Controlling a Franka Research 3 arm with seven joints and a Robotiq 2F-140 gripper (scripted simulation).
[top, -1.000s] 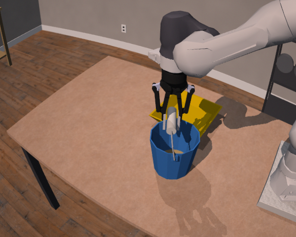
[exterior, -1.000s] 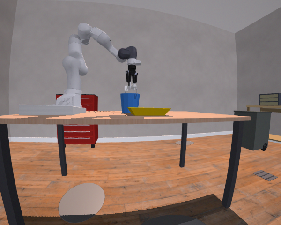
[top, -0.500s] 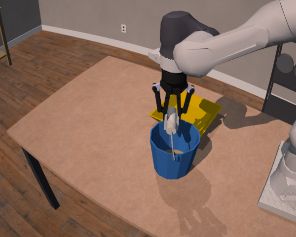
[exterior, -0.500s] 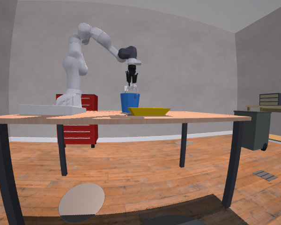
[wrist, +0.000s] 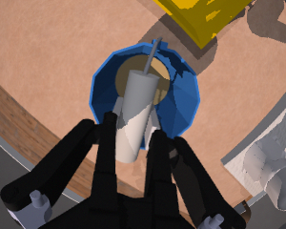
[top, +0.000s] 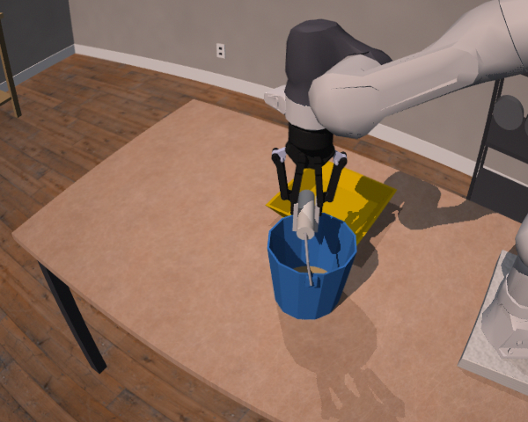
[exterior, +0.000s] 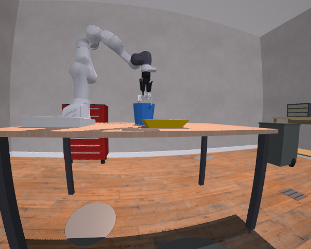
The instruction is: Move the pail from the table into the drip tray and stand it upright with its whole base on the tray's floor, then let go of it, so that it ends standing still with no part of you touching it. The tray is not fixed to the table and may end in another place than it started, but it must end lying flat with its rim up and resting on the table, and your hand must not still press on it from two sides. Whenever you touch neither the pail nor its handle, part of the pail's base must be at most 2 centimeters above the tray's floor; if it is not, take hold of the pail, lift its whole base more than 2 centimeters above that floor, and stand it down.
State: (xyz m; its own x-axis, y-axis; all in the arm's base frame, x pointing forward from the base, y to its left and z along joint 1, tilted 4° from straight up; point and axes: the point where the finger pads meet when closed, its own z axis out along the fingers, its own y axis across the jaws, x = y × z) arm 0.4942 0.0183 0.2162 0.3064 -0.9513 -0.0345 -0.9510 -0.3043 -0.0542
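Now: hand 10 mm past the blue pail and 100 mm above it. Round my hand: yellow drip tray 10 mm ahead, 300 mm to the right, 220 mm below; pail handle 10 mm behind, 30 mm below.
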